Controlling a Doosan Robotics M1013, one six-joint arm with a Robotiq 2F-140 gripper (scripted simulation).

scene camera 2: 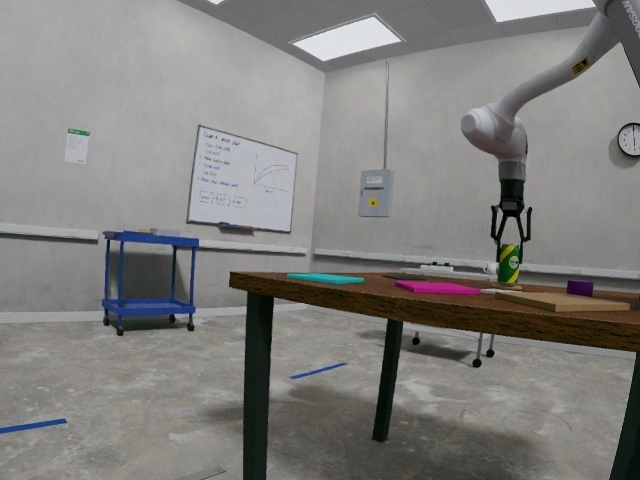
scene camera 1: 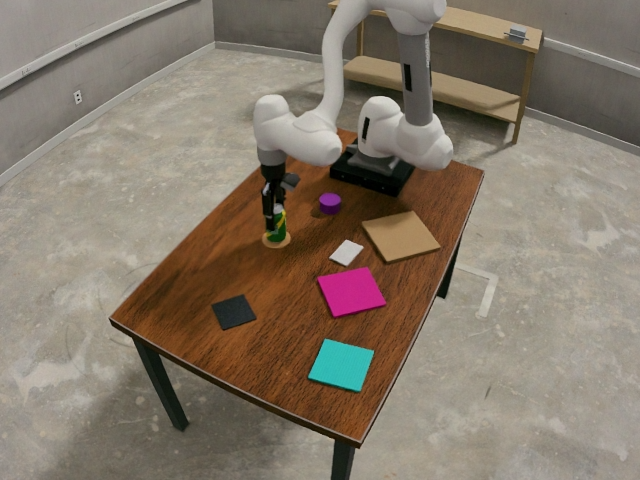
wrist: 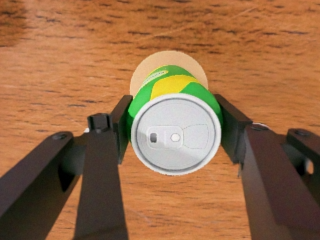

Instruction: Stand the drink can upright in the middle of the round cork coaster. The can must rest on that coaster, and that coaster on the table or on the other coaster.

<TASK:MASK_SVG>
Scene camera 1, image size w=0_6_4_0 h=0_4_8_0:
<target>my gripper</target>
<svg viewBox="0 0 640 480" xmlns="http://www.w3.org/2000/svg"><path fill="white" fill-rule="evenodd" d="M285 162L275 166L260 163L261 175L266 179L266 187L261 189L263 215L266 215L266 228L275 231L274 203L281 204L284 208L284 201L286 200L286 197L284 197L286 189L280 187L281 182L279 182L278 186L278 178L282 177L286 172Z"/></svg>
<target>teal tile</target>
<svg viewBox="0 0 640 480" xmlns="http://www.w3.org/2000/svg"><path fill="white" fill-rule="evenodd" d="M325 339L308 379L360 392L374 351Z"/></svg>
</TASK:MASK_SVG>
